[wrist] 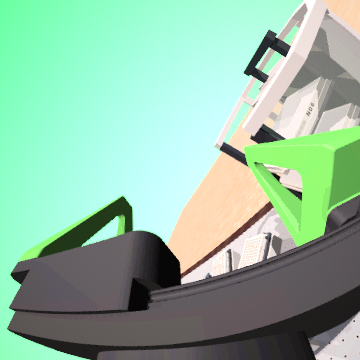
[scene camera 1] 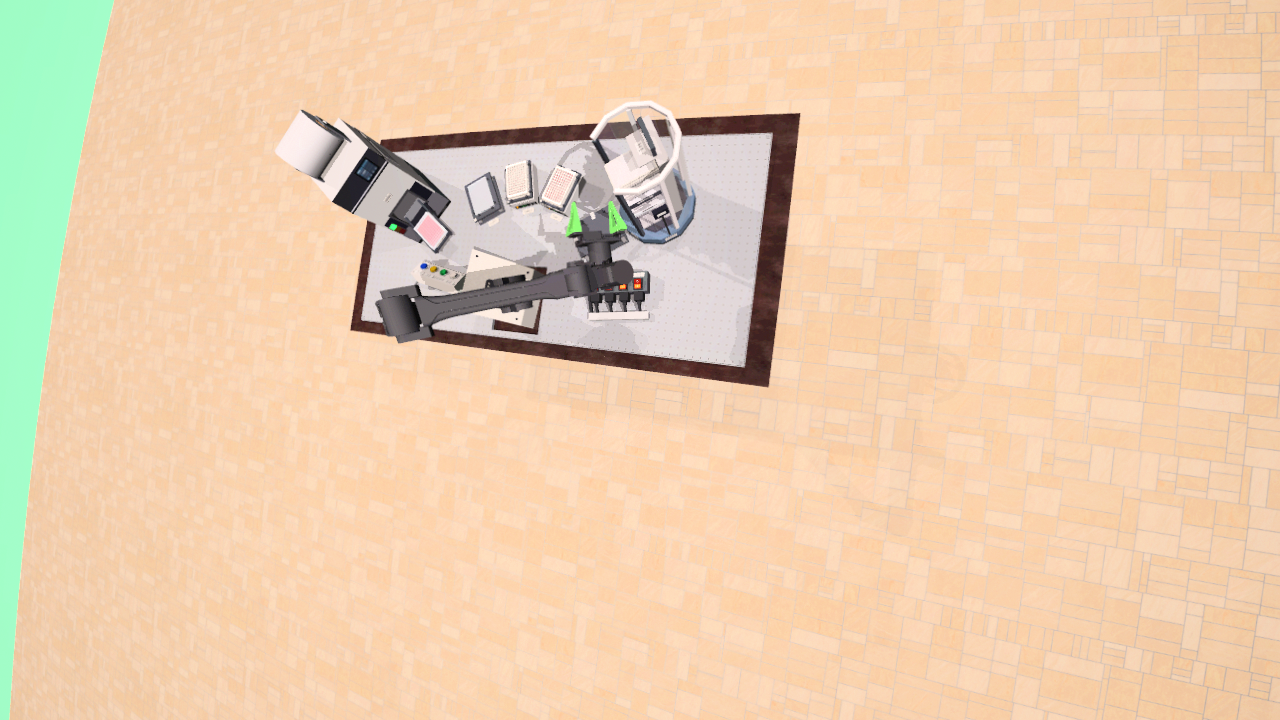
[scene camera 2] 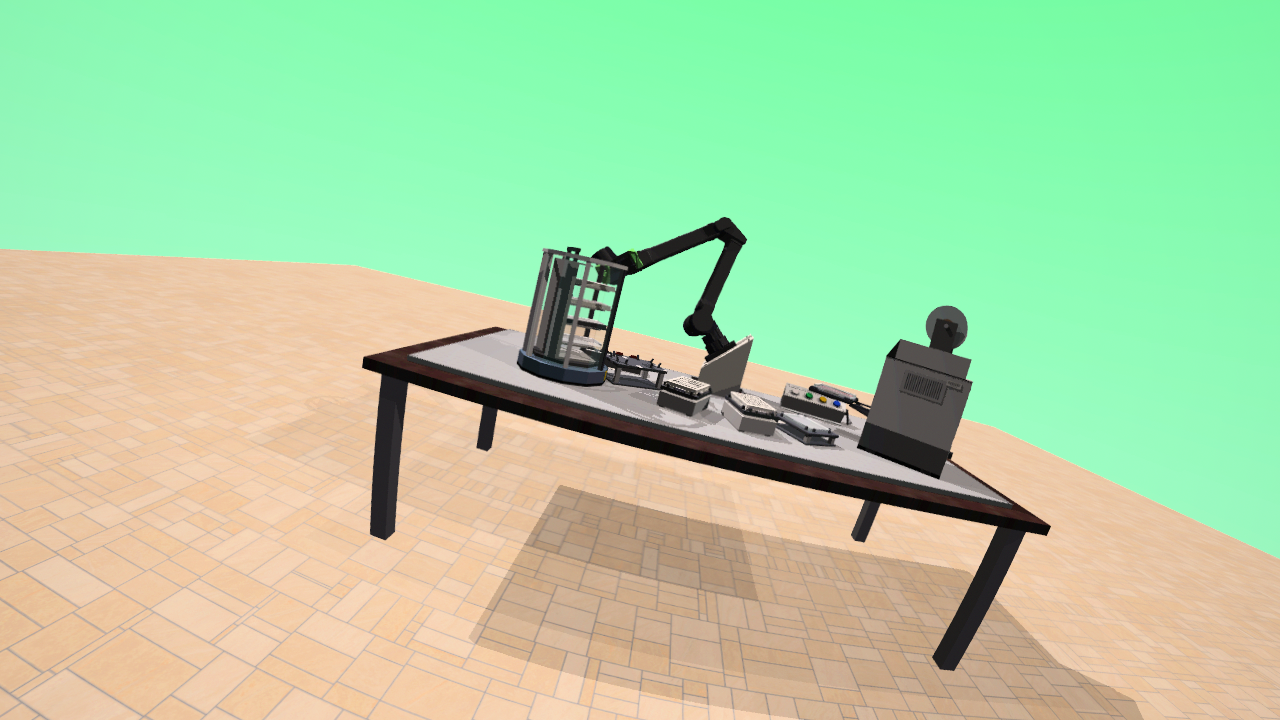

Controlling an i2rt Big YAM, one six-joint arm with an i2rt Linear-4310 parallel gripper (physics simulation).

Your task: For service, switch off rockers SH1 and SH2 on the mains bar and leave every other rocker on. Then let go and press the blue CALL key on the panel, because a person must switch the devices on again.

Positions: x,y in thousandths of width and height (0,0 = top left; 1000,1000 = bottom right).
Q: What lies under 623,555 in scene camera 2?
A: A button box.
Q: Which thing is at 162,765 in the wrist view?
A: My gripper.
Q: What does my gripper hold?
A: Nothing.
